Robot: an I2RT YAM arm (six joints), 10 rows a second.
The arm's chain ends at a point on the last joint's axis. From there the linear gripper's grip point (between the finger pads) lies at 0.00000 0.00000 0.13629 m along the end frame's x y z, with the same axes.
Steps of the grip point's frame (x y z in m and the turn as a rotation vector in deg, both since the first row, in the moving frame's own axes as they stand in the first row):
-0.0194 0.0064 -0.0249 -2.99 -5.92 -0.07
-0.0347 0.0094 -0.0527 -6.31 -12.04 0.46
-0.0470 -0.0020 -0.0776 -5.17 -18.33 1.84
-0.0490 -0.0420 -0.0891 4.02 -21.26 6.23
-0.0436 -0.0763 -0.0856 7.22 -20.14 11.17
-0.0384 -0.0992 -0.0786 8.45 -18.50 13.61
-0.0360 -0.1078 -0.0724 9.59 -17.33 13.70
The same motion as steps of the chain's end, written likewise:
-0.0054 -0.0007 -0.0240 -2.99 -5.92 -0.07
-0.0063 -0.0054 -0.0489 -6.31 -12.04 0.46
-0.0040 -0.0134 -0.0701 -5.17 -18.33 1.84
-0.0002 -0.0300 -0.0795 4.02 -21.26 6.23
0.0013 -0.0550 -0.0762 7.22 -20.14 11.17
0.0019 -0.0746 -0.0701 8.45 -18.50 13.61
0.0013 -0.0808 -0.0644 9.59 -17.33 13.70

